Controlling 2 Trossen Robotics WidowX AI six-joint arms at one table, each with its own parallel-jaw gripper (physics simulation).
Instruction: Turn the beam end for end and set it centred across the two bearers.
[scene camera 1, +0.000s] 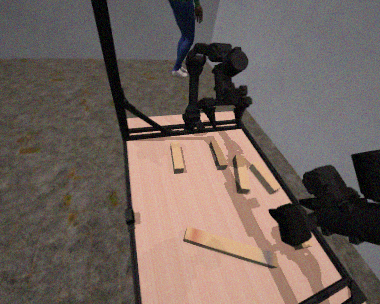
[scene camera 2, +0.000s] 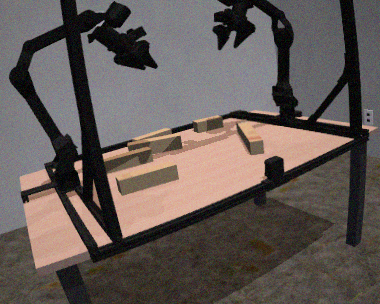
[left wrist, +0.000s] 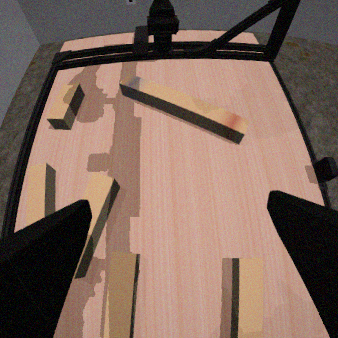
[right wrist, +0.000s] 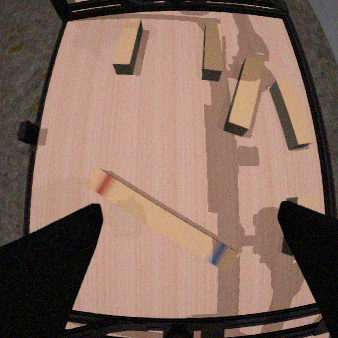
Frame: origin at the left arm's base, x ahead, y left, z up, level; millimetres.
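Seen in the pictures: left gripper, fingertip midpoint: (scene camera 1: 226, 127) (scene camera 2: 150, 68) (left wrist: 180, 204); right gripper, fingertip midpoint: (scene camera 1: 285, 206) (scene camera 2: 226, 48) (right wrist: 191, 212); left arm's base, link origin: (scene camera 1: 188, 127) (scene camera 2: 69, 188); right arm's base, link origin: (scene camera 2: 288, 120) (left wrist: 162, 47) (right wrist: 177, 337).
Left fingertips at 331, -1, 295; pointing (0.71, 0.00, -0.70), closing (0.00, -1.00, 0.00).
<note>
Offsets run from my left fingertips to a thing's top centre, as dx, dy, dz.
The long beam @[+323, -36, -270] (scene camera 1: 227, 246) (scene camera 2: 250, 137) (left wrist: 180, 105) (right wrist: 160, 215) lies flat and slantwise on the table, apart from the blocks. In the right wrist view its red band is at the upper left, its blue band at the lower right. Two shorter, roughly parallel blocks, apparently the bearers, lie near the left arm: one block @[-123, -126, -270] (scene camera 1: 177, 156) (scene camera 2: 147, 180) (left wrist: 251, 295) (right wrist: 128, 45) and another block @[-99, +96, -270] (scene camera 1: 217, 152) (scene camera 2: 127, 158) (left wrist: 121, 295) (right wrist: 213, 50). My left gripper (scene camera 2: 150, 65) (left wrist: 180, 204) and right gripper (scene camera 2: 228, 46) (right wrist: 191, 206) are open, empty and above the table.
A slanted block @[+38, +164, -264] (scene camera 1: 241, 175) (scene camera 2: 167, 144) (left wrist: 98, 215) (right wrist: 245, 100) and another block @[+83, +280, -270] (scene camera 1: 264, 177) (left wrist: 37, 195) (right wrist: 292, 115) lie beside the bearers. A shorter block @[+350, +268, -267] (scene camera 2: 207, 124) (left wrist: 66, 106) lies near the table edge. Black rails and posts frame the table.
</note>
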